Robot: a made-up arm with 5 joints.
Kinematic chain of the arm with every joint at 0, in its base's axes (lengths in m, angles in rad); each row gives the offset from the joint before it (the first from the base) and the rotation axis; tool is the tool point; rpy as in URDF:
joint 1: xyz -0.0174 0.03 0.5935 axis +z
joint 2: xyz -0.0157 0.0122 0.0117 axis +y
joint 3: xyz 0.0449 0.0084 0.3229 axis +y
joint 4: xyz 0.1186 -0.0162 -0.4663 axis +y
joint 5: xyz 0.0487 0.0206 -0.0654 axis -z
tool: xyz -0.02 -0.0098 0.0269 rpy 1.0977 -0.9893 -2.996
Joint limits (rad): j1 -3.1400..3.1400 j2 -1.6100..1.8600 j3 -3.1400..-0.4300 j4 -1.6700..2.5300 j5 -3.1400..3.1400
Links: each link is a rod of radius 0.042 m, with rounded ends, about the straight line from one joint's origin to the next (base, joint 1, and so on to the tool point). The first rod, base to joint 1, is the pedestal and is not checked.
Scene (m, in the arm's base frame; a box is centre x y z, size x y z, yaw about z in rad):
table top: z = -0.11
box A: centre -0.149 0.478 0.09 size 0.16 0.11 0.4 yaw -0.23
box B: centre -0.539 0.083 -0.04 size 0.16 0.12 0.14 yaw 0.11
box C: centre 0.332 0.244 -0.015 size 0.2 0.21 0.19 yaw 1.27
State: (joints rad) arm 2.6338 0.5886 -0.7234 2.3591 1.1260
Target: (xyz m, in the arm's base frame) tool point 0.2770 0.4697 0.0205
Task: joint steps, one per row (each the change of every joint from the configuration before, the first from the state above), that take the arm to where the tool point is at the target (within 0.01 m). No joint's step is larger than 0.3 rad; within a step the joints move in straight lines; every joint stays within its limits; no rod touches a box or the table.
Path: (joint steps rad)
1: -0.2465 0.0205 -0.2020 0.0032 -0.0831
2: -0.2465 0.0204 -0.2021 0.0032 -0.0830
3: -0.2465 0.0205 -0.2020 0.0032 -0.0831
4: -0.2465 0.0204 -0.2021 0.0032 -0.0831
5: -0.1874 0.2974 -0.1666 -0.2215 0.1622
6: -0.1873 0.2974 -0.1666 -0.2214 0.1621
7: -0.1874 0.2974 -0.1666 -0.2215 0.1621
8: -0.1873 0.2974 -0.1667 -0.2214 0.1621

